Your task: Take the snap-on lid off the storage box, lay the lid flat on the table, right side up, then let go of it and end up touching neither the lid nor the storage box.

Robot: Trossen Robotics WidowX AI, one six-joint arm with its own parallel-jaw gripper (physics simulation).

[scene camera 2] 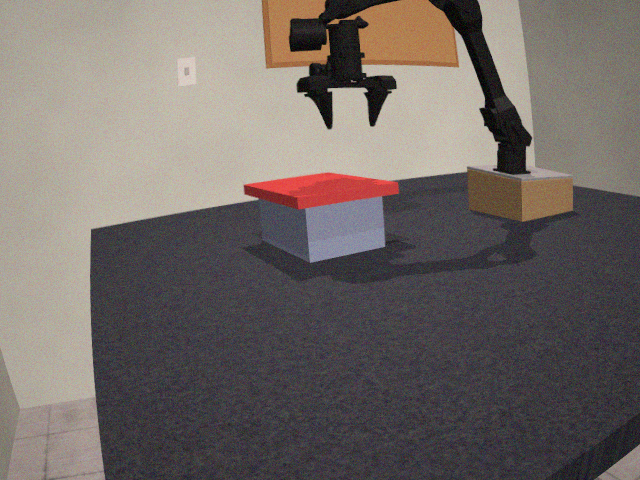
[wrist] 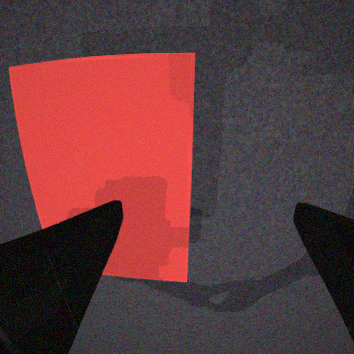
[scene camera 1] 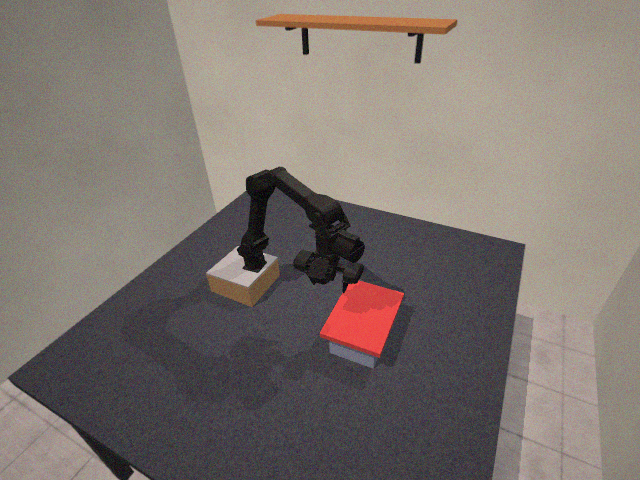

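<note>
The red lid point(scene camera 1: 364, 322) point(scene camera 2: 315, 187) point(wrist: 115, 130) lies flat on top of the blue-grey storage box point(scene camera 1: 353, 353) point(scene camera 2: 345, 227) and overhangs its sides. The box stands upright on the dark table. My gripper point(scene camera 2: 351, 127) point(wrist: 208, 210) is open and empty, pointing down, with its fingertips above the lid's height and apart from it. In the wrist view one fingertip shows over the near part of the lid, and the other shows over the table beside the lid's right edge. In scene camera 1 the gripper's fingers are partly hidden by its own body.
The arm's base stands on a wooden block point(scene camera 1: 263, 284) point(scene camera 2: 546, 198) with a pale top, on the same dark table point(scene camera 1: 413, 413) point(scene camera 2: 310, 361). A wooden shelf point(scene camera 1: 356, 23) point(scene camera 2: 413, 51) is fixed to the wall behind the arm. The arm's shadow falls across the lid and table.
</note>
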